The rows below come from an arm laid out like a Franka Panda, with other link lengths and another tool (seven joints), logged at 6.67 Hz.
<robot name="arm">
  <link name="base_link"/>
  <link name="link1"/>
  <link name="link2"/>
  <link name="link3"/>
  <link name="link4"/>
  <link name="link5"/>
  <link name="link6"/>
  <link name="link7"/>
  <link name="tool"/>
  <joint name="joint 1" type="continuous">
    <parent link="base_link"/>
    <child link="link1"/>
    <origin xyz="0 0 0.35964"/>
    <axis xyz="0 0 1"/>
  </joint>
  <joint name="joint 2" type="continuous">
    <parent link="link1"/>
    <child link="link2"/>
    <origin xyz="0 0 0"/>
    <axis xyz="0 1 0"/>
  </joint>
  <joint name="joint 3" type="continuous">
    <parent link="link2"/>
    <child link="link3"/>
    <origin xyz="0 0 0.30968"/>
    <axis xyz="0 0 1"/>
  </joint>
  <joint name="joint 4" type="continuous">
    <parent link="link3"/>
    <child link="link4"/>
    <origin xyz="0.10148 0 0"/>
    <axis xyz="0 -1 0"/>
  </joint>
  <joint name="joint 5" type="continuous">
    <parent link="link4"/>
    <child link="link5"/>
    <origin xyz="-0.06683 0 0.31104"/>
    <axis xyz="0 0 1"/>
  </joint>
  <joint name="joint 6" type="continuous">
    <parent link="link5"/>
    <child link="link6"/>
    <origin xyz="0 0 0"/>
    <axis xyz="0 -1 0"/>
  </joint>
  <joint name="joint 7" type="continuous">
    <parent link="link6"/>
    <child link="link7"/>
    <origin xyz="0.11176 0 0"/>
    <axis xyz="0 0 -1"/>
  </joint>
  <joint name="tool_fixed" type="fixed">
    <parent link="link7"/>
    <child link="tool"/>
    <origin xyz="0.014 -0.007 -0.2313" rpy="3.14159 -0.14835 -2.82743"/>
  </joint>
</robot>
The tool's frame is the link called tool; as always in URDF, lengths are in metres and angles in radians. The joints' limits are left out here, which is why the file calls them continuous.
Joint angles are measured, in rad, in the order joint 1, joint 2, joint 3, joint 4, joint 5, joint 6, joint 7. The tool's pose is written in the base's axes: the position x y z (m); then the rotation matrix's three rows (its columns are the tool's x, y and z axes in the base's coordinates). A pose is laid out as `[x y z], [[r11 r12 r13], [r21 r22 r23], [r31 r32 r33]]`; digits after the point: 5 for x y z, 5 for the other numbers.
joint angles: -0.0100 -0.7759 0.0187 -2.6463 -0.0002 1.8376 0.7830
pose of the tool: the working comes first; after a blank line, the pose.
Where each joint sits with the arm in this pose, in the base's axes (m; each line is computed from the numbers above, not from the rounded line before):
joint 1: 0.0000 0.0000 0.3596
joint 2: 0.0000 0.0000 0.3596
joint 3: -0.2169 0.0022 0.5807
joint 4: -0.1444 0.0033 0.6517
joint 5: 0.1725 0.0040 0.6238
joint 6: 0.1725 0.0040 0.6238
joint 7: 0.2842 0.0044 0.6201
the tool: 0.2816 -0.0135 0.3890

[0.28160 -0.01355 0.38898], [[-0.87848 0.44856 -0.16449], [0.44620 0.89335 0.05315], [0.17079 -0.02671 -0.98495]]
